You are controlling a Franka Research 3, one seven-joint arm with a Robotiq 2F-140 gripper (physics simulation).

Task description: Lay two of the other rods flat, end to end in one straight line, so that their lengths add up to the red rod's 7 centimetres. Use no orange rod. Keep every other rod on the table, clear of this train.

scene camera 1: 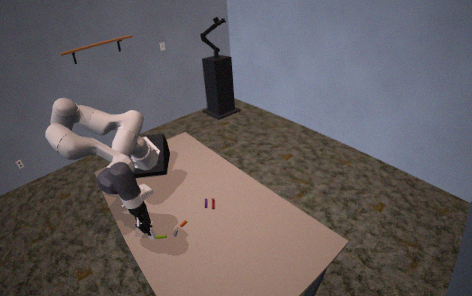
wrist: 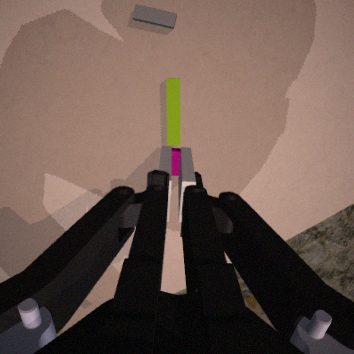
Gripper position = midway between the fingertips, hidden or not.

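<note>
There's my gripper [wrist: 174, 162] in the picture, and along with it you'd see a lime green rod [wrist: 172, 84].
</note>
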